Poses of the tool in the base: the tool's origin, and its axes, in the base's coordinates. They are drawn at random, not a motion.
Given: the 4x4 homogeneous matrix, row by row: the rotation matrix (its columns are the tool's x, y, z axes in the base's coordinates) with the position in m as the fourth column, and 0 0 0 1 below. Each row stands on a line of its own.
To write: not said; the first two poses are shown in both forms.
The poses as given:
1:
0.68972 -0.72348 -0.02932 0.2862
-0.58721 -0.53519 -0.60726 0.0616
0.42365 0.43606 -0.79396 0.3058
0 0 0 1
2:
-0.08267 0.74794 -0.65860 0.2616
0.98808 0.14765 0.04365 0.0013
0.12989 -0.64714 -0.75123 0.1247
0 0 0 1
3:
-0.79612 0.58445 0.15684 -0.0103
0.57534 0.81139 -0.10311 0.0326
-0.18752 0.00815 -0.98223 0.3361
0 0 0 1
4:
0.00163 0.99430 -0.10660 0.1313
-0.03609 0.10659 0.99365 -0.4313
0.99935 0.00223 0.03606 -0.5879
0 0 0 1
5:
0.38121 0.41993 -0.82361 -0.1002
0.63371 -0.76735 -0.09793 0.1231
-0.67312 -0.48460 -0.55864 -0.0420
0 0 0 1
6:
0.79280 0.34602 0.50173 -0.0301
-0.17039 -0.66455 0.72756 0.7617
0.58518 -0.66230 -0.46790 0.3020
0 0 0 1
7:
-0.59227 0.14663 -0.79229 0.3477
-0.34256 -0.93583 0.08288 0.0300
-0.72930 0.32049 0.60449 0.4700
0 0 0 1
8:
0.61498 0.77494 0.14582 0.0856
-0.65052 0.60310 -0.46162 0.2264
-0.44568 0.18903 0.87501 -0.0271
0 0 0 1
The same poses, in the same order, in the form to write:
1: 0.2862 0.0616 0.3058 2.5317 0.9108 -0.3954 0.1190
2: 0.2616 0.0013 0.1247 2.5739 -0.6423 -0.7332 0.2233
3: -0.0103 0.0326 0.3361 2.9596 0.3073 0.9513 -0.0252
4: 0.1313 -0.4313 -0.5879 2.0129 -0.5484 -0.6118 -0.5700
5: -0.1002 0.1231 -0.0420 2.9060 -0.8284 -0.3224 0.4580
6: -0.0301 0.7617 0.3020 2.3048 -0.9359 -0.0562 -0.3477
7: 0.3477 0.0300 0.4700 2.8643 0.4340 -0.1151 -0.8935
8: 0.0856 0.2264 -0.0271 0.9926 0.3885 0.3532 -0.8511
